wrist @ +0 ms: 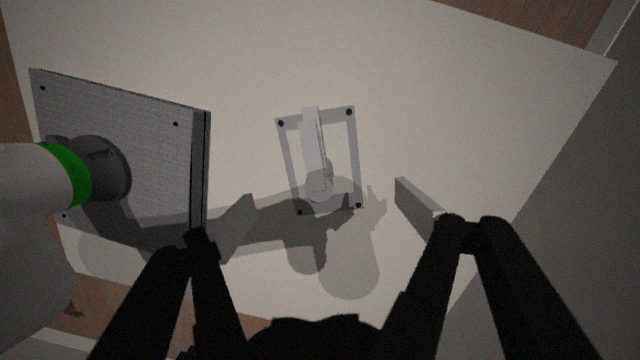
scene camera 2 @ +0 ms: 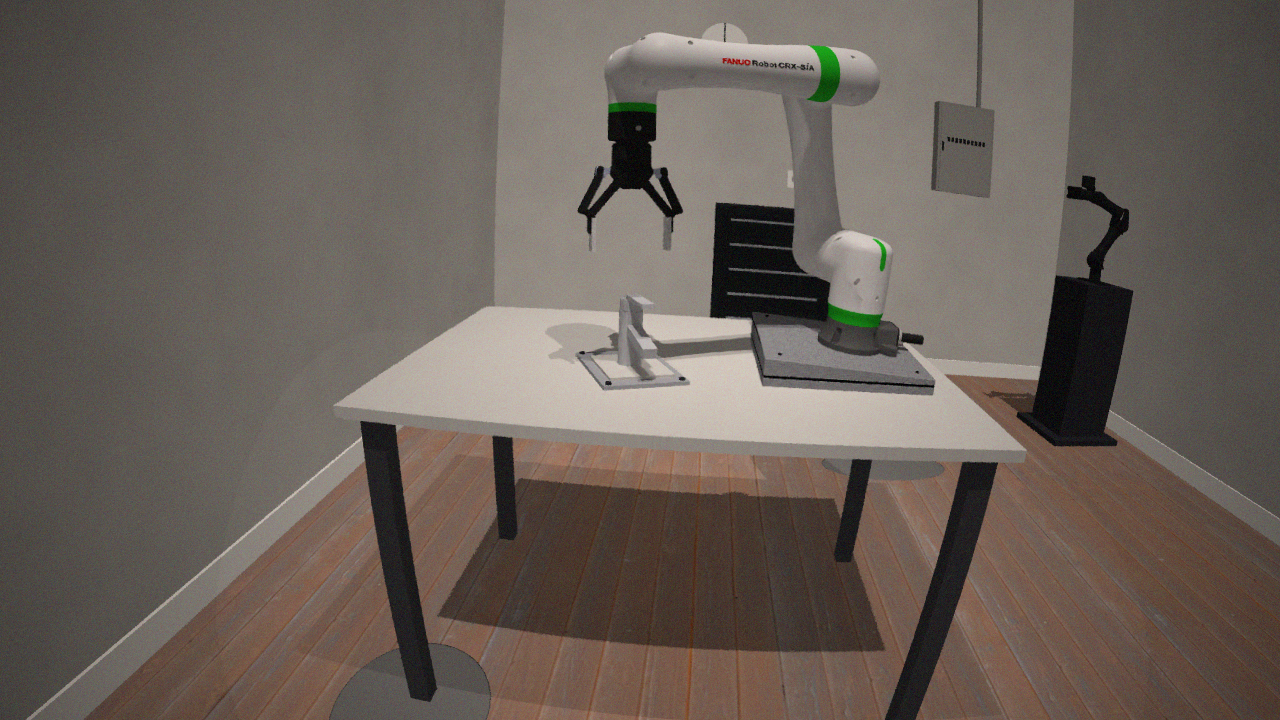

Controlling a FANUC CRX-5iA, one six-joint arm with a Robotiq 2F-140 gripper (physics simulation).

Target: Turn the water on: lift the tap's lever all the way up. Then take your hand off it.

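Frame: origin at the arm's base, x ahead, y left, z up, level; centimetres.
Seen in the pictures: gripper, fingertip midpoint: [wrist: 322, 198] [scene camera 2: 630, 250]; arm's base at its link origin: [wrist: 102, 168] [scene camera 2: 849, 345].
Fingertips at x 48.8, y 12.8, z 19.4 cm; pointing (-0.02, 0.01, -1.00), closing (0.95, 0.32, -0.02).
Observation:
Pixels of each thing's middle, then the offset from my fingertips to it. "spot": a spot on its surface instead. Level surfaces: height alone.
- light grey tap at a spot on its surface: [wrist: 319, 186] spot: dx -0.4, dy -2.4, dz -9.1 cm
- lever at the middle of its body: [wrist: 312, 157] [scene camera 2: 639, 301] dx -2.2, dy +1.7, dz -9.5 cm
- white table at its surface level: dz -24.7 cm
A light grey tap [scene camera 2: 623, 338] [wrist: 319, 186] stands upright on a flat rectangular base frame [scene camera 2: 648, 384] [wrist: 354, 155] on the table. Two bars reach out from its post, one above the other. The upper bar, apparently the lever [scene camera 2: 641, 301] [wrist: 313, 142], starts at the post's top; its exact angle is hard to tell. In the wrist view it largely hides the lower bar. My gripper [scene camera 2: 629, 240] [wrist: 322, 198] is wide open and empty, pointing down. It hangs above the tap, touching neither the post nor the lever.
The arm's grey mounting plate [scene camera 2: 805, 365] [wrist: 145, 115] lies on the white table [scene camera 2: 501, 394] [wrist: 450, 100], to the tap's right in the scene view. Behind the table stands a black drawer cabinet [scene camera 2: 756, 255]. A black pedestal [scene camera 2: 1081, 358] carries a small arm at the right.

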